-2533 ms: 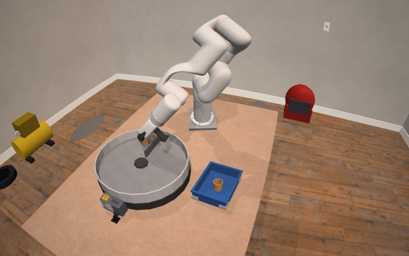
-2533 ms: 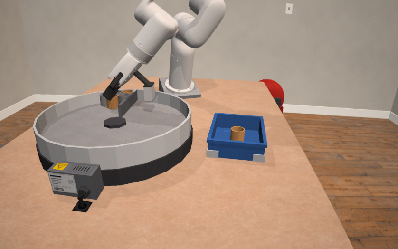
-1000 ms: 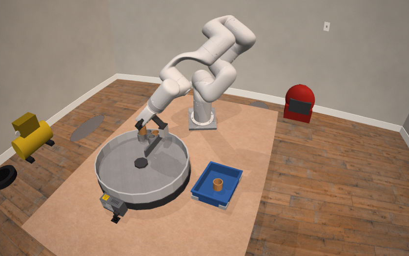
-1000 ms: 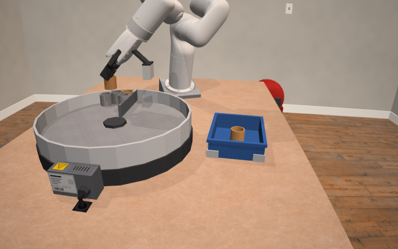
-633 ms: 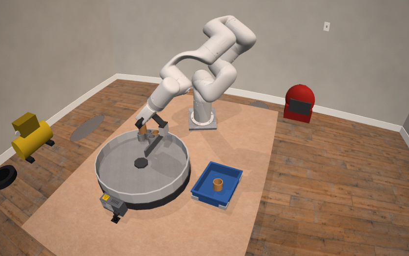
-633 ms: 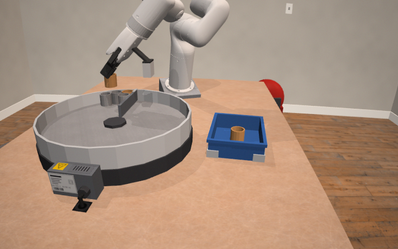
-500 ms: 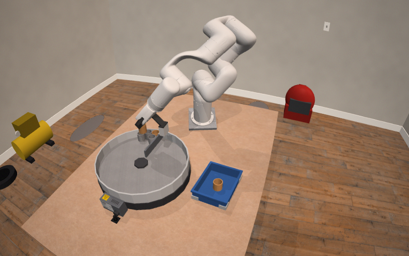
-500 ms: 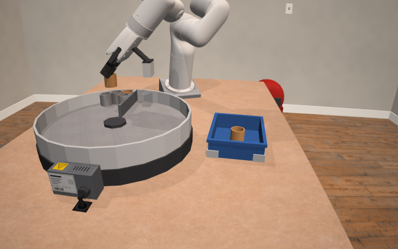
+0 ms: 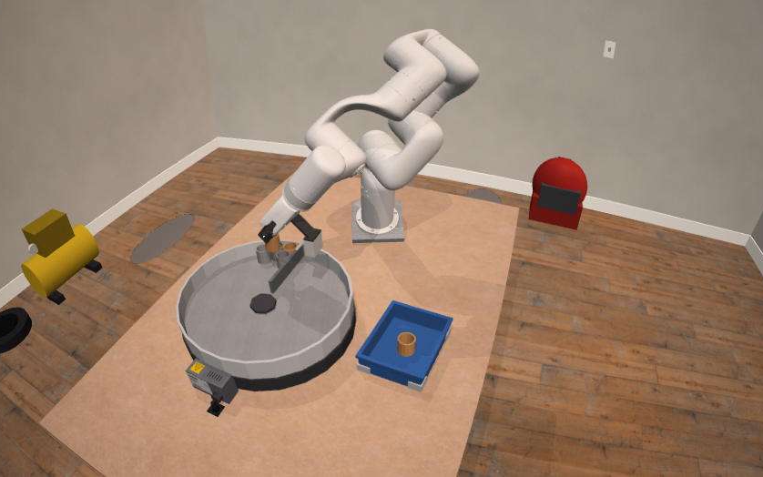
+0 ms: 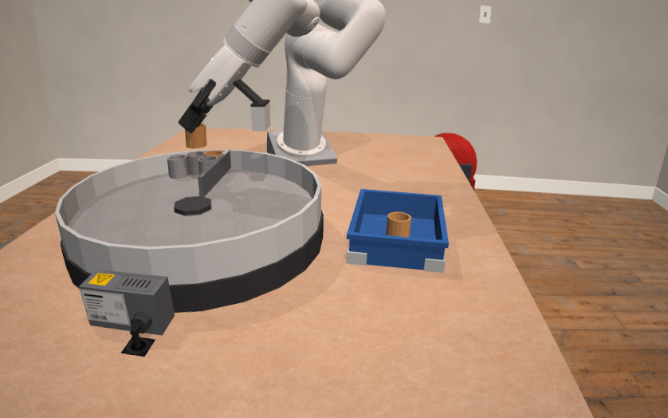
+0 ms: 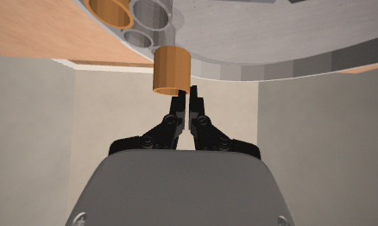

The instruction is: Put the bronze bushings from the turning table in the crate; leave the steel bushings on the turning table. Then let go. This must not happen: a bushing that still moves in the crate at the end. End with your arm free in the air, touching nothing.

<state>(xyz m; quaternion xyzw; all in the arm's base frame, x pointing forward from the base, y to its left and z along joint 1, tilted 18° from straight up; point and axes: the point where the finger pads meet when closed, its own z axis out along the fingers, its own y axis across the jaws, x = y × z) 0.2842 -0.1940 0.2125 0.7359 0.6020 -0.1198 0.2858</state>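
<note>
Right now my hand is 360 mm to the right of the blue crate, 150 mm above it and 110 mm short of it. The rest, counted from my hand: turning table 120 mm below, 110 mm ahead, 20 mm to the left.
</note>
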